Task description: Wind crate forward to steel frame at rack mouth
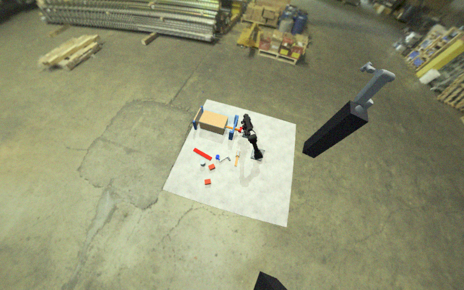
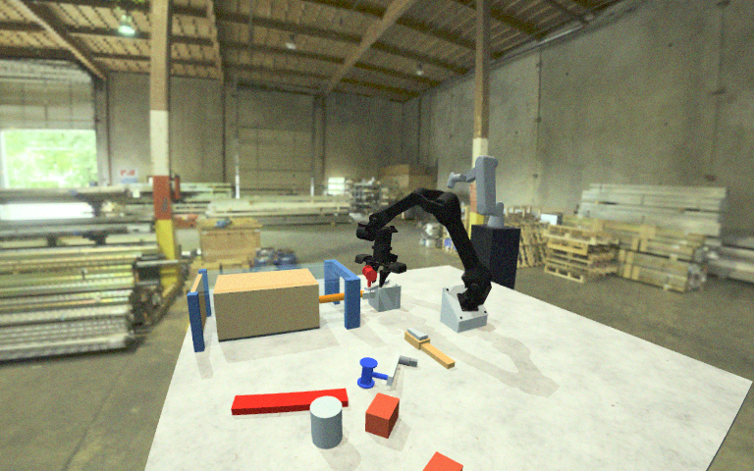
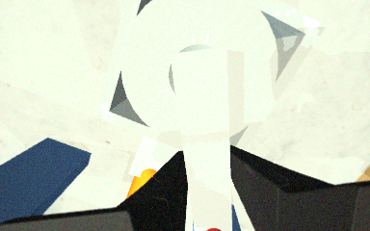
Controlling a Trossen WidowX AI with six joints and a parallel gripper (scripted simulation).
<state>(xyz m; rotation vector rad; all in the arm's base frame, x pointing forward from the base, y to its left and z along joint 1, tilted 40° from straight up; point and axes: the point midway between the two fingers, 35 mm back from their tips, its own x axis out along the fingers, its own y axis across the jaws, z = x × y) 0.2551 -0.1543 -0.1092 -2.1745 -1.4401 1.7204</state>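
Right now the red-knobbed winch handle is 10 mm ahead of my gripper tip, 10 mm to the left of it and 20 mm above it. Round my gripper tip: blue frame 120 mm ahead, 10 mm to the right, 20 mm above; then red knob 40 mm ahead, 30 mm to the left, 50 mm above; then grey winch 50 mm behind, 40 mm to the right, 60 mm below.
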